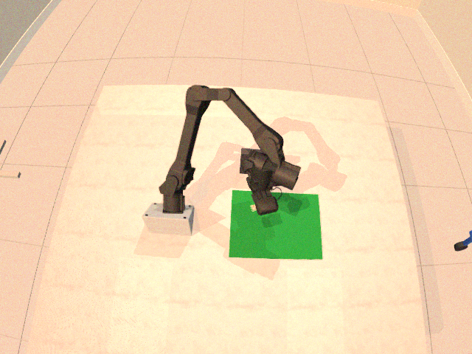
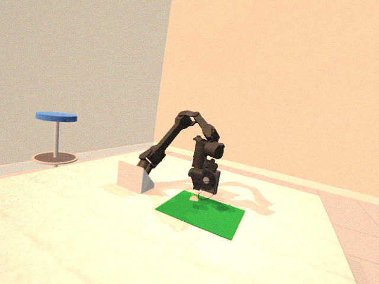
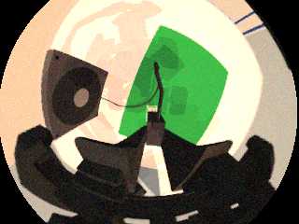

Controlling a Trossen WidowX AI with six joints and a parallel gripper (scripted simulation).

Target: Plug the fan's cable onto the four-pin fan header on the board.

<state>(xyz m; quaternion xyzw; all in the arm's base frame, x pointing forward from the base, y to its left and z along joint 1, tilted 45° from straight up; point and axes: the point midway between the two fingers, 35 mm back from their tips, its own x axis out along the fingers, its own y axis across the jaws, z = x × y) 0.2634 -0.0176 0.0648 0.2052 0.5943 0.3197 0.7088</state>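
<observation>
The pale four-pin header is 6 cm below my gripper tip. From my gripper tip the other things lie so: green board (8 cm below, 7 cm to the right, 7 cm ahead); dark plug (1 cm ahead, 1 cm above); dark square fan (14 cm to the left, 1 cm below, 1 cm ahead).
</observation>
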